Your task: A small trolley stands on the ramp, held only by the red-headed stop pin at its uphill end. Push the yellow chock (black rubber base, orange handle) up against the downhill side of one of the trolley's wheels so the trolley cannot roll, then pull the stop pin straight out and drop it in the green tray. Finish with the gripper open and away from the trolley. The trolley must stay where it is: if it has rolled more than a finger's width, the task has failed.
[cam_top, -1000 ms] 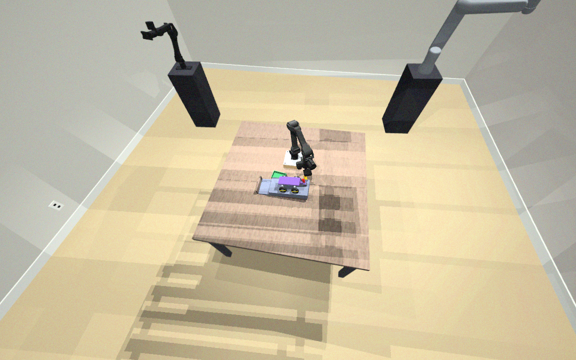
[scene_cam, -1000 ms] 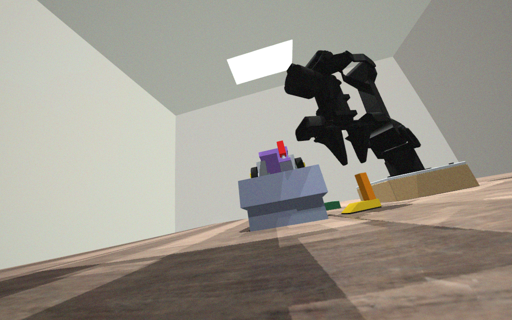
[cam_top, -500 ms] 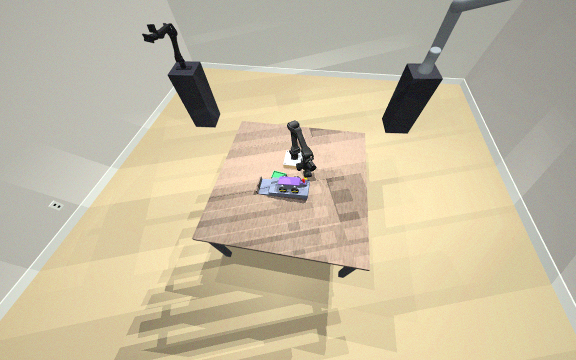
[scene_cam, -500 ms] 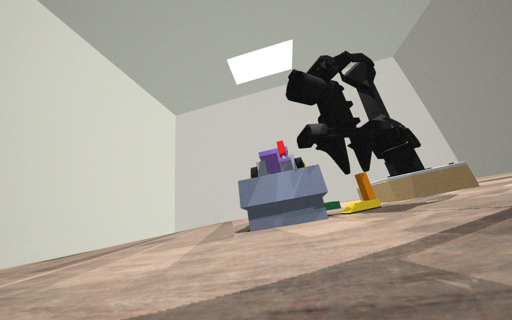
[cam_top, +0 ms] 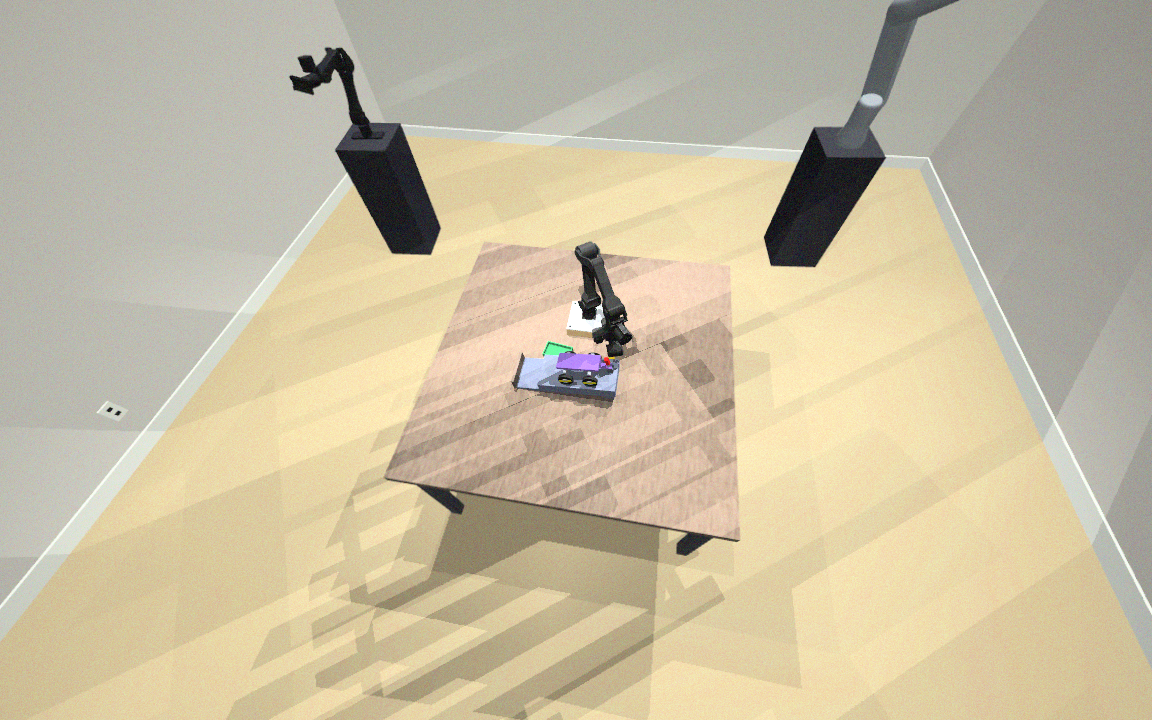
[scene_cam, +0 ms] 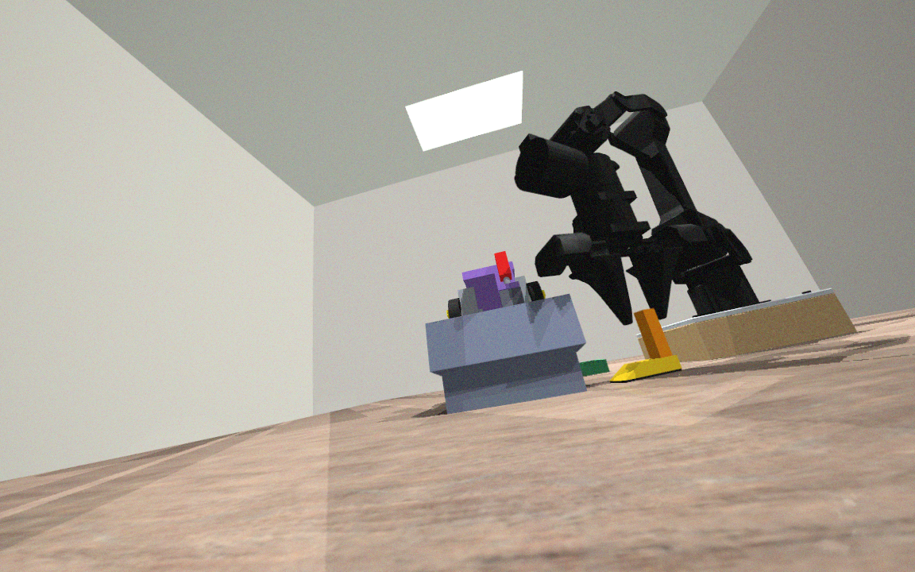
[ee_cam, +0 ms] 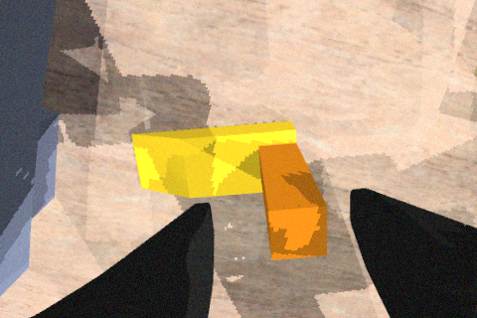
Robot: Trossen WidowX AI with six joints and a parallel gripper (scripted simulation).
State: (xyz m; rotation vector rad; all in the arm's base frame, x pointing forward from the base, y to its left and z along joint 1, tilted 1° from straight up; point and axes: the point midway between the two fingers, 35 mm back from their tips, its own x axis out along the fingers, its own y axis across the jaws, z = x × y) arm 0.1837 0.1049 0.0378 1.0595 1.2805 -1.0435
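Now: the yellow chock 20 mm ahead of my gripper tip and 30 mm below it. Round my gripper tip: blue-grey ramp: 140 mm ahead, 130 mm to the right, 10 mm below; then red-headed stop pin: 130 mm ahead, 10 mm to the right, 80 mm above; then purple-topped trolley: 140 mm ahead, 120 mm to the right, 60 mm above.
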